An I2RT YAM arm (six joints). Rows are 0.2 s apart.
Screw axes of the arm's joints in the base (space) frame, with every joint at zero. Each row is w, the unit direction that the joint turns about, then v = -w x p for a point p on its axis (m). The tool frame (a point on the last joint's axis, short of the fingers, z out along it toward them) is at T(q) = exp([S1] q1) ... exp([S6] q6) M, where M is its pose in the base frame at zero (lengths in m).
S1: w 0 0 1 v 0 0 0
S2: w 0 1 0 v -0.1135 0 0.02
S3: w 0 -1 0 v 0.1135 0 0.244
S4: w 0 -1 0 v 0.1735 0 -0.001
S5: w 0 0 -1 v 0 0.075 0
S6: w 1 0 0 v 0 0.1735 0
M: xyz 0.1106 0 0.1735 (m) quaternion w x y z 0.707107 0 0.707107 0
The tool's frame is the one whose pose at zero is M.
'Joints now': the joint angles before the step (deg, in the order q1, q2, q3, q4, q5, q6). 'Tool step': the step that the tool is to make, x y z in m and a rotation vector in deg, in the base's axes. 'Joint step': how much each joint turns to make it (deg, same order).
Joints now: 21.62 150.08 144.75 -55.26 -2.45 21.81
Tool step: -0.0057 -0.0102 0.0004 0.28 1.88 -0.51
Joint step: -0.84 -3.15 -5.56 0.76 -0.99 0.16
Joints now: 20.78 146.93 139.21 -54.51 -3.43 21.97
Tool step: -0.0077 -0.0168 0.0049 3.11 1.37 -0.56
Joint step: -1.64 -5.14 -8.41 3.10 -3.50 0.62
